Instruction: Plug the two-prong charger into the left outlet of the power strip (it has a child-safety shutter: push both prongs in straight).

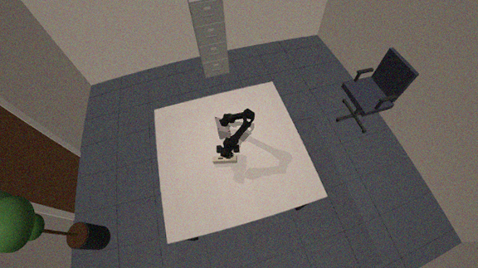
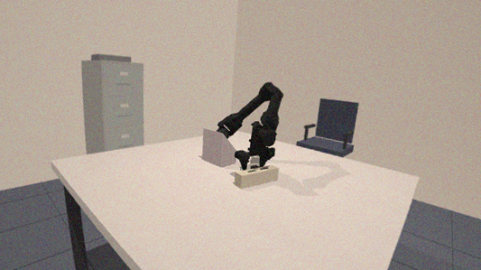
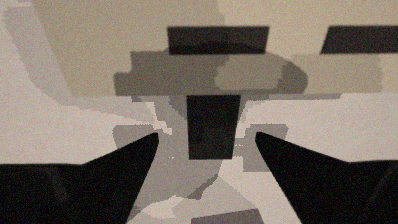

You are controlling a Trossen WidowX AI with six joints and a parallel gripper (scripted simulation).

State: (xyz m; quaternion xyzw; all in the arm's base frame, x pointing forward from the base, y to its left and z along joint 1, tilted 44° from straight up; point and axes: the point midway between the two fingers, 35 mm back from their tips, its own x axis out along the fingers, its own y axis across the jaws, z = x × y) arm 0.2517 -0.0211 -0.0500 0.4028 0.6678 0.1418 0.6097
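Right now the two-prong charger is 40 mm ahead of my gripper tip, 20 mm to the right of it and 10 mm above it.
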